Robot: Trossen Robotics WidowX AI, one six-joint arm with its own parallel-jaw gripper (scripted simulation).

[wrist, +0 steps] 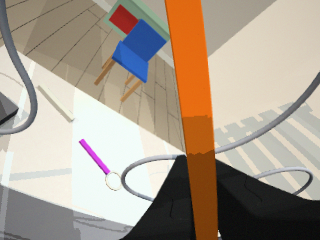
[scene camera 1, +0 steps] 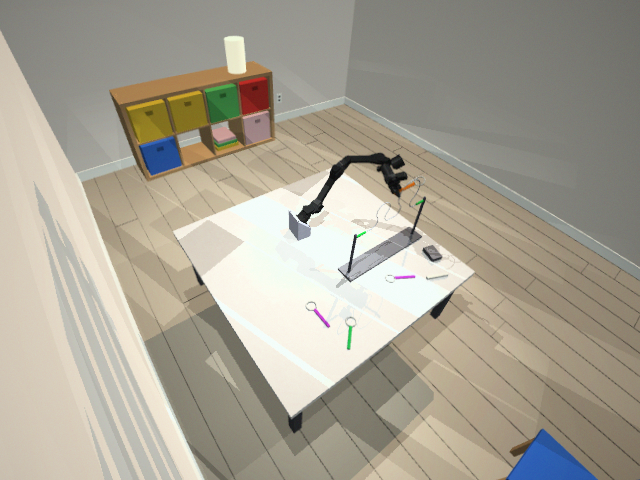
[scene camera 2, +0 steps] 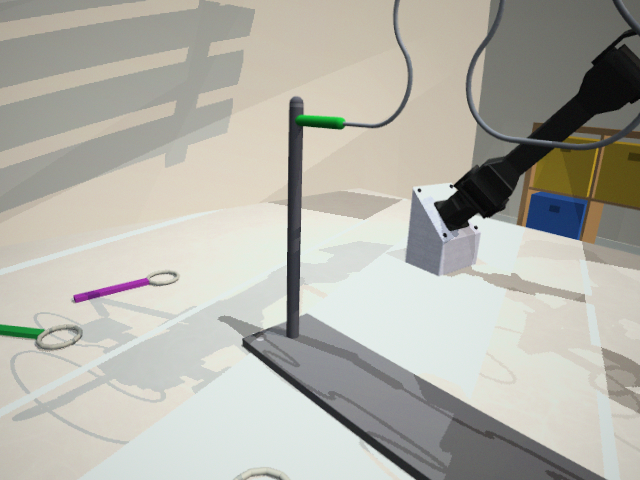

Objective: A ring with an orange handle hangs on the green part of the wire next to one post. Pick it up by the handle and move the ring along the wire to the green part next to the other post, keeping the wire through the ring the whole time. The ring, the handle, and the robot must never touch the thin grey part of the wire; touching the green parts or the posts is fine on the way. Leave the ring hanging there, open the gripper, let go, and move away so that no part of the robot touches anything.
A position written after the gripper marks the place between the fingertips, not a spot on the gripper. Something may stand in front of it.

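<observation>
Gripper (wrist: 190, 161), carrying a ring. Wire (scene camera 1: 358, 266) visible too.
</observation>
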